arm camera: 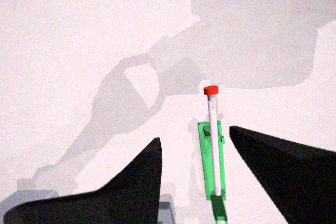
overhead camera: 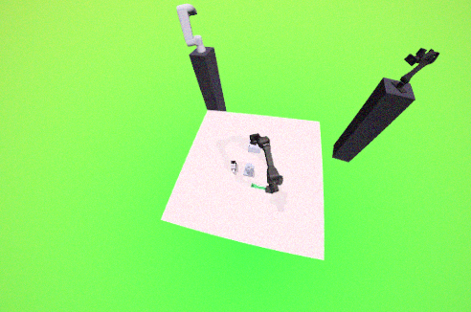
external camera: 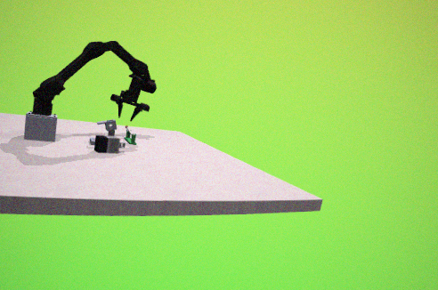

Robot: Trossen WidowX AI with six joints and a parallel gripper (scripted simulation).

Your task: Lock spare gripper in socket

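My gripper tip is 9 cm to the left of the green rest, 6 cm above it and 3 cm short of it. From my gripper tip the other things lie so: spare gripper 36 cm to the right, 6 cm below, 5 cm behind; grey mount 22 cm to the right, 7 cm behind, 4 cm below.
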